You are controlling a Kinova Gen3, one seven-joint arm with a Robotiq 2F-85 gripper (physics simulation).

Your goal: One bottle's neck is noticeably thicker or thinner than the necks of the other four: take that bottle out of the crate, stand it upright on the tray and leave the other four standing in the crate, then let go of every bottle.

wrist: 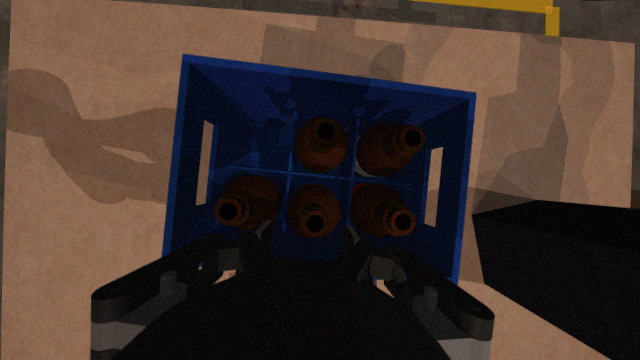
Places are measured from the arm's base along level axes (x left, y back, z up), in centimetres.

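Where they show: gripper, fingertip midpoint: (308, 233).
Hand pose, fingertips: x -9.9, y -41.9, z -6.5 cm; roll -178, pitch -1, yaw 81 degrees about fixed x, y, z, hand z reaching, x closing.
Things, the pixels of their top centre, and the offset from my fingertips. Level surfaces: height alone.
- blue crate, top centre: (326, 174) dx -5.3, dy +2.0, dz +0.2 cm
- left bottle, top centre: (228, 211) dx -2.6, dy -7.5, dz -1.1 cm
- light brown table top, surface height: dz -17.4 cm
A blue crate (330, 75) holds several brown bottles, seen from above. In its far row stand a middle bottle (320, 155) and a right bottle (382, 150); the far left compartment is empty. In its near row stand a left bottle (260, 195), a middle bottle (313, 197) and a right bottle (372, 207). I cannot tell surely from this dark view whose neck differs. My gripper (308, 233) is open and empty, its fingertips apart at the near side of the near middle bottle in the picture. The tray cannot be made out.
The crate stands on a light brown table top (75, 240) with shadows across it. A large black block-like shape (550, 245) lies right of the crate. A yellow strip (500, 4) shows beyond the table's far edge. The crate's side walls have handle slots.
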